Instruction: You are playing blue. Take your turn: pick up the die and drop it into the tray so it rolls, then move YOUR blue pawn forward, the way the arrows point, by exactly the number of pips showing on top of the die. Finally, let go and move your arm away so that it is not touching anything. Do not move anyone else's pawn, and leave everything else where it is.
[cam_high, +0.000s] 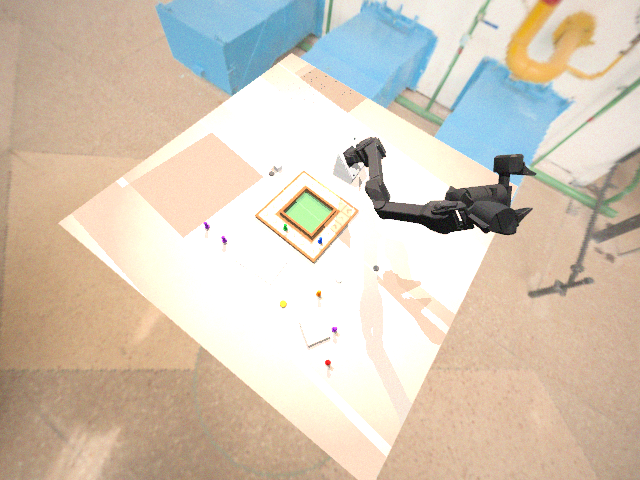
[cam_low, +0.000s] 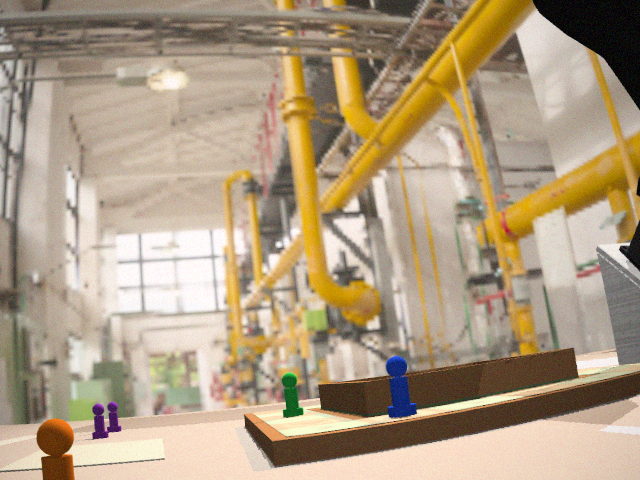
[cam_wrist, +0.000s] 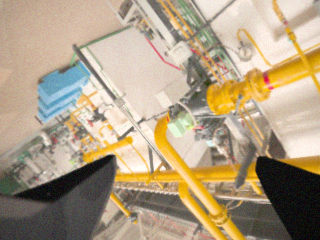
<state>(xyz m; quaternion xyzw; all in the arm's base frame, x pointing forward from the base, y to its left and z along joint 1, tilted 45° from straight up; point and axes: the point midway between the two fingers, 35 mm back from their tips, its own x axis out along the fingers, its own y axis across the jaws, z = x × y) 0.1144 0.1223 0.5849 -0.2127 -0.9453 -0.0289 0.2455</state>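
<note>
Now: gripper tip 730 mm to the left of the white die, 420 mm above it and 150 mm short of it. Round my gripper tip: red pawn 590 mm ahead, 420 mm below, 100 mm to the right; then blue pawn 410 mm below, 390 mm to the right, 290 mm ahead; then orange pawn 440 mm ahead, 420 mm below, 270 mm to the right.
</note>
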